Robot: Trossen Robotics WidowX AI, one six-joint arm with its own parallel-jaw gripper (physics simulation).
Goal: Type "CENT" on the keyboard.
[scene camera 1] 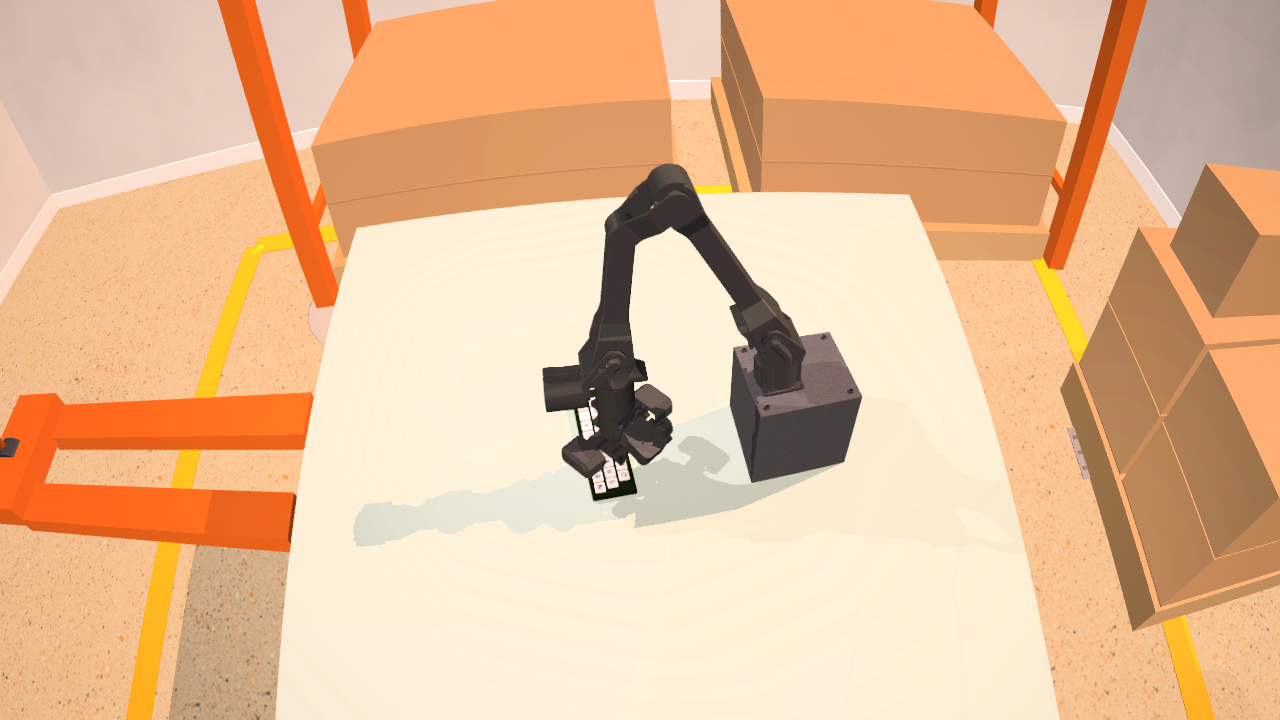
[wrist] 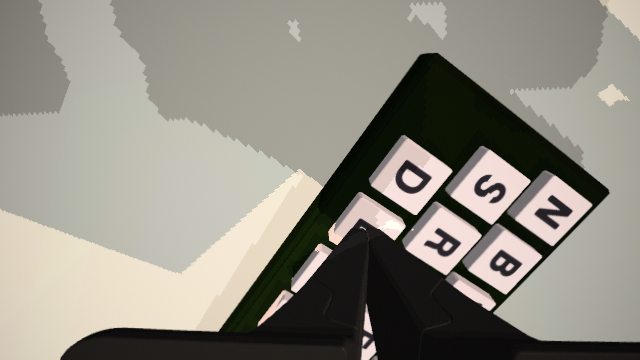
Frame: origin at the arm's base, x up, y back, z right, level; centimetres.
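Seen in the pictures: gripper, fingertip midpoint: [scene camera 1: 620, 462] [wrist: 364, 242]; arm's base, link origin: [scene camera 1: 778, 379].
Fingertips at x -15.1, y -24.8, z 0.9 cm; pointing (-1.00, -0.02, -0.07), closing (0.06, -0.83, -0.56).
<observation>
Offsets run from my fingertips to a thing's top centre. Level surfaces: height alone.
The keyboard @[dx +0.0, dy -1.9, dz +5.4 cm] [scene camera 1: 628, 491] [wrist: 450, 100] is a dark green slab with white letter keys, lying on the table under my gripper [scene camera 1: 615, 458] [wrist: 364, 242]. The gripper is shut and empty, pointing down, its tips over the partly hidden E key @[dx +0.0, dy +0.1, dz -0.3 cm] [wrist: 350, 215]. Whether they touch or press it is hard to tell. In the wrist view the D key @[dx +0.0, dy +0.1, dz -2.3 cm] [wrist: 411, 177], S key @[dx +0.0, dy -2.0, dz -3.4 cm] [wrist: 489, 186], N key @[dx +0.0, dy -4.0, dz -3.9 cm] [wrist: 551, 210], R key @[dx +0.0, dy -1.9, dz -1.3 cm] [wrist: 442, 242] and B key @[dx +0.0, dy -4.0, dz -1.8 cm] [wrist: 504, 263] show clear of the fingers. The C and T keys are not visible; the fingers hide much of the keyboard.
The arm's dark base box [scene camera 1: 796, 429] stands on the cream table @[dx -1.8 cm] [scene camera 1: 662, 626], right of the keyboard. Arm shadows fall across the table. Beyond the table are large cardboard boxes [scene camera 1: 501, 71] [scene camera 1: 895, 62], stacked boxes [scene camera 1: 1190, 429] at the right and orange forks [scene camera 1: 179, 420] at the left.
</observation>
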